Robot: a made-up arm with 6 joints.
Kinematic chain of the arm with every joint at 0, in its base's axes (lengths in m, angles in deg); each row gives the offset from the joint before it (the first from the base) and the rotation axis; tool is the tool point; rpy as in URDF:
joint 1: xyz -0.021 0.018 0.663 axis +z
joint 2: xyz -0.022 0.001 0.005 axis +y
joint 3: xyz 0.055 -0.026 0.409 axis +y
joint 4: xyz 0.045 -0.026 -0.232 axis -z
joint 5: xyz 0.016 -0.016 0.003 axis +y
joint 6: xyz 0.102 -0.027 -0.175 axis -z
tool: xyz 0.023 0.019 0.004 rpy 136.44 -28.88 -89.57
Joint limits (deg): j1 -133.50..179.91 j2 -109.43..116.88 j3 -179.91..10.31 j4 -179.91..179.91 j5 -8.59..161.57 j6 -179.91..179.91
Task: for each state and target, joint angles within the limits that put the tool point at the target. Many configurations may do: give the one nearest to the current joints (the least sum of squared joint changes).
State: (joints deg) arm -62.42 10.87 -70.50 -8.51 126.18 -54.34
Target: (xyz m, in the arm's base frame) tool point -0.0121 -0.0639 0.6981
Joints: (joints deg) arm -60.60 28.78 -23.75 10.99 96.56 -44.91
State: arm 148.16 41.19 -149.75 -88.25 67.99 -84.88
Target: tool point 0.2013 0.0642 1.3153
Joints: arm 124.25 -0.23 -179.91 -107.68 112.73 -93.05
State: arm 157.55 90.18 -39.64 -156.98 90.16 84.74
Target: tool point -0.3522 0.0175 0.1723
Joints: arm 179.91 95.63 -57.66 -175.41 91.80 86.87
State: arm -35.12 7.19 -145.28 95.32 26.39 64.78
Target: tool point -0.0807 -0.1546 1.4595
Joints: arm -44.51 -16.64 -142.65 93.87 8.61 64.70
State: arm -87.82 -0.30 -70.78 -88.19 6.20 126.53
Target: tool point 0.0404 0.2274 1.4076
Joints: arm -90.74 -45.95 -106.03 -81.18 -0.69 125.27
